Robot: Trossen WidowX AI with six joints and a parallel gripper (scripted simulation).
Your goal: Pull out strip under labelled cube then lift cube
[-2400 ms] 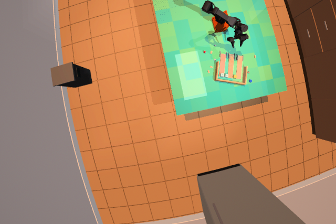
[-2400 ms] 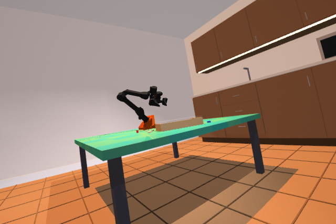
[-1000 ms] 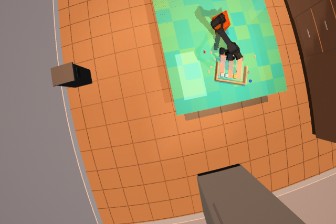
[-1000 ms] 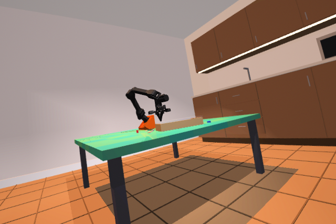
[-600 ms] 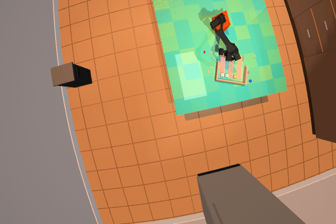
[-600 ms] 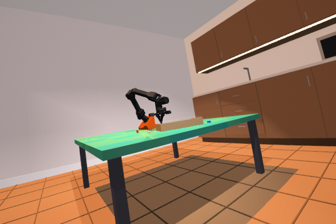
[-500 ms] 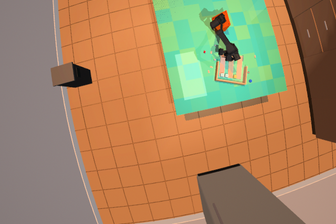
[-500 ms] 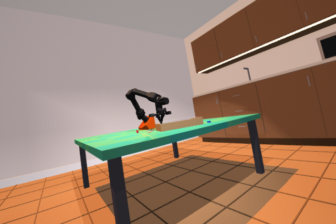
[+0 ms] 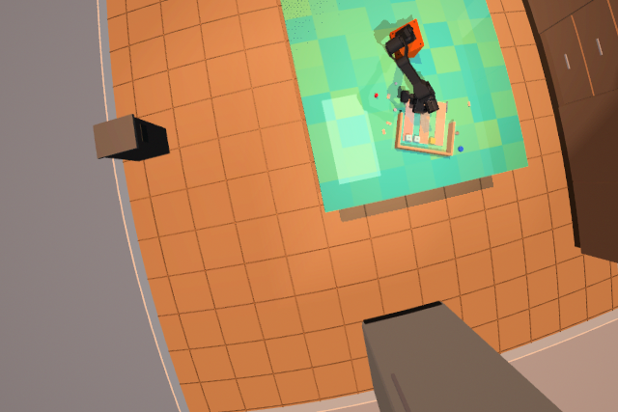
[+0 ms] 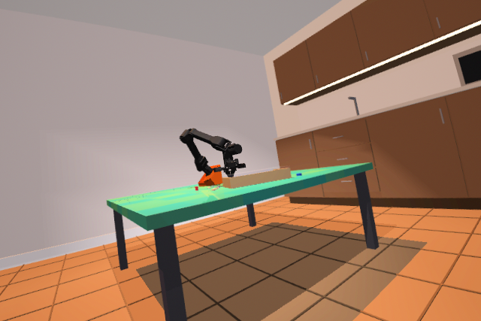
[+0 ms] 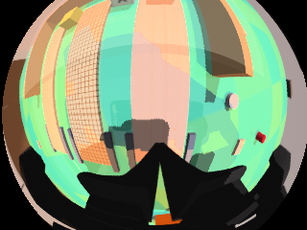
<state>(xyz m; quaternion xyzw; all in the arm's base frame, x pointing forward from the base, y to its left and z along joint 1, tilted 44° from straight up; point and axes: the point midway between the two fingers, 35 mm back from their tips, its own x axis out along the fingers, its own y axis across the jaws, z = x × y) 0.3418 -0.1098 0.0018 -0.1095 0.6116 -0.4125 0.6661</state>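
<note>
Right now my gripper tip is 8 cm short of the strip, 4 cm to the left of it and 1 cm above it.
</note>
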